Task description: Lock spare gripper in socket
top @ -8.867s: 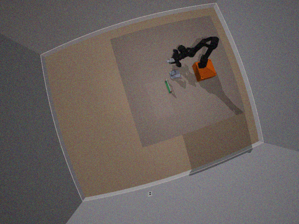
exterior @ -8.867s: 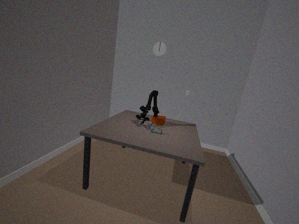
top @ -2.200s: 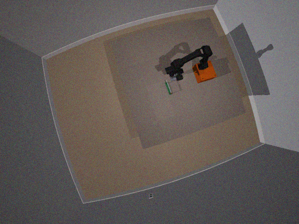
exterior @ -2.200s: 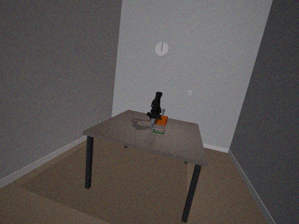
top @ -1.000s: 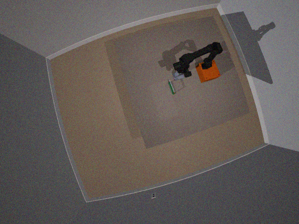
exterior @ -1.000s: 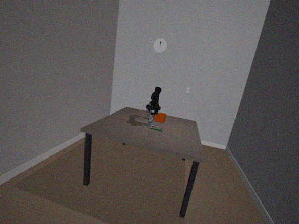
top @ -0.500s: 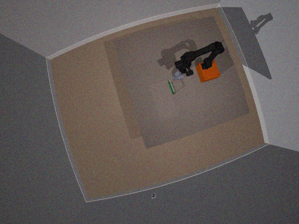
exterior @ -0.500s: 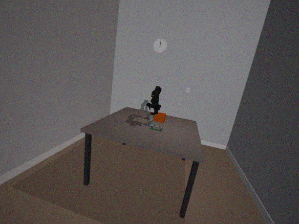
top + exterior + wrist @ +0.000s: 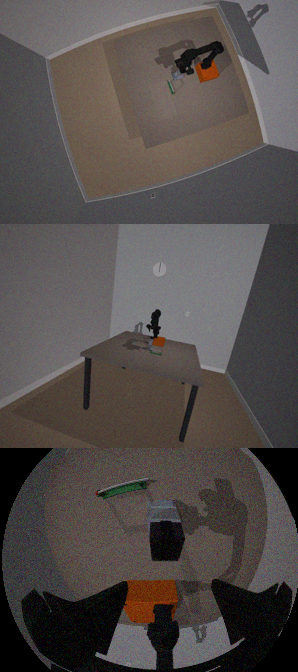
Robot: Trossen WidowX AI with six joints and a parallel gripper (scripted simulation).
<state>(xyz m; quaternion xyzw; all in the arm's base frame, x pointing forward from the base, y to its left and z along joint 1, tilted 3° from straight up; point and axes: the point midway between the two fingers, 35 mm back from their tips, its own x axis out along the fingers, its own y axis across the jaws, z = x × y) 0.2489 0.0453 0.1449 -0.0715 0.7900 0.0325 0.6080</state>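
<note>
The green strip lies 20 cm below my gripper tip, 14 cm to the left of it and 13 cm ahead of it. Round my gripper tip: spare gripper 11 cm below, 4 cm ahead, 1 cm to the left; then grey mount 18 cm below, 5 cm ahead, 1 cm to the left.
</note>
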